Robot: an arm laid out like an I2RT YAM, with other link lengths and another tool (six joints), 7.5 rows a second.
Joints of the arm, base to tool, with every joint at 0 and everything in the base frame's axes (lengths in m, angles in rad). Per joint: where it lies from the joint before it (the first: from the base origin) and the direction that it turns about. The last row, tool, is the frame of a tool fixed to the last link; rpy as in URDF.
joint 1: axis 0 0 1 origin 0.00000 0.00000 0.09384
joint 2: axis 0 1 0 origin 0.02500 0.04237 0.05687
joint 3: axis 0 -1 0 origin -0.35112 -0.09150 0.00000
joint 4: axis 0 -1 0 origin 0.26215 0.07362 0.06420
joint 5: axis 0 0 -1 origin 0.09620 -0.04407 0.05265
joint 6: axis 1 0 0 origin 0.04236 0.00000 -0.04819
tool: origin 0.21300 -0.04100 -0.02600 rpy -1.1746 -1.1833 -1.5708
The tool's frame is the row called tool.
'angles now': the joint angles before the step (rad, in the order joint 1, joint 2, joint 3, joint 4, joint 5, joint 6). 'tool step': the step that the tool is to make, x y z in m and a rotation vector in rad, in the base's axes. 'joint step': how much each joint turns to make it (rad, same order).
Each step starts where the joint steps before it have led.
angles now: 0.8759, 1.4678, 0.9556, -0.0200, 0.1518, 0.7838
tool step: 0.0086, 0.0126, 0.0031, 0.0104, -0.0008, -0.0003
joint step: 0.0015, 0.0383, 0.0383, 0.0076, -0.0015, 0.0062
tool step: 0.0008, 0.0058, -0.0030, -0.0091, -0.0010, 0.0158
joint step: 0.0032, 0.0171, 0.0093, 0.0032, -0.0076, -0.0121
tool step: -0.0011, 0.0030, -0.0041, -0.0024, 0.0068, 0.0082
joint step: 0.0016, 0.0092, 0.0001, 0.0029, -0.0076, -0.0002
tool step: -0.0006, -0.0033, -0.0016, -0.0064, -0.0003, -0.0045
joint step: -0.0001, -0.0045, -0.0062, -0.0029, 0.0060, -0.0015
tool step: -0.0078, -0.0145, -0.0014, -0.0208, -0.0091, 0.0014
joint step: 0.0000, -0.0413, -0.0369, -0.0120, 0.0092, -0.0183
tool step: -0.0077, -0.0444, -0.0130, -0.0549, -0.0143, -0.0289
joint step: -0.0292, -0.0826, -0.0965, -0.0123, 0.0244, -0.0400
